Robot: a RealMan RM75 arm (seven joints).
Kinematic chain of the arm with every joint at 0, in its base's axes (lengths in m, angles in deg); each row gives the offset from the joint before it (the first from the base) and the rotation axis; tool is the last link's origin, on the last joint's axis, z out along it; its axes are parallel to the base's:
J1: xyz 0 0 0.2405 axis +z
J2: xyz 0 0 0 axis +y
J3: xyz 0 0 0.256 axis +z
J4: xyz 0 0 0 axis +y
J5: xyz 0 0 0.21 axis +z
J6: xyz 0 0 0 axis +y
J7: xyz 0 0 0.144 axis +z
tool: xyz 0 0 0
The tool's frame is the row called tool.
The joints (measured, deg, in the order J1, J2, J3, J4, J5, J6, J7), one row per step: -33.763, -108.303, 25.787, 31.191, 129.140, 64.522, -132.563; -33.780, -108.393, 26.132, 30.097, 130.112, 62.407, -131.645; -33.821, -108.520, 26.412, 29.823, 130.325, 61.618, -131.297; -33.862, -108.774, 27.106, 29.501, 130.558, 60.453, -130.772; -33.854, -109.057, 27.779, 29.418, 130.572, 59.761, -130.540; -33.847, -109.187, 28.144, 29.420, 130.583, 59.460, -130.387; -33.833, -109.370, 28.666, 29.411, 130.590, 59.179, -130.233; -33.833, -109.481, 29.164, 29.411, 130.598, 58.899, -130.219; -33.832, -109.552, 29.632, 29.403, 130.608, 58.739, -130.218; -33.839, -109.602, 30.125, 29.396, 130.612, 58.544, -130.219; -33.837, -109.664, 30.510, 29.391, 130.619, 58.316, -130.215
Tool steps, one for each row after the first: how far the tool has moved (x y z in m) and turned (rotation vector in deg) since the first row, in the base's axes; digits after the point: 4 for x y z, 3 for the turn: -0.0058, -0.0009, -0.0045, -0.257, 1.895, 0.721; -0.0070, -0.0008, -0.0065, -0.349, 2.600, 0.812; -0.0084, -0.0006, -0.0101, -0.639, 3.746, 0.807; -0.0086, -0.0006, -0.0134, -0.926, 4.387, 0.733; -0.0086, -0.0005, -0.0148, -1.095, 4.762, 0.622; -0.0084, -0.0007, -0.0171, -1.433, 5.156, 0.453; -0.0083, -0.0006, -0.0187, -1.688, 5.508, 0.375; -0.0081, -0.0007, -0.0200, -1.986, 5.795, 0.272; -0.0079, -0.0006, -0.0212, -2.260, 6.128, 0.166; -0.0079, -0.0005, -0.0221, -2.436, 6.420, 0.116
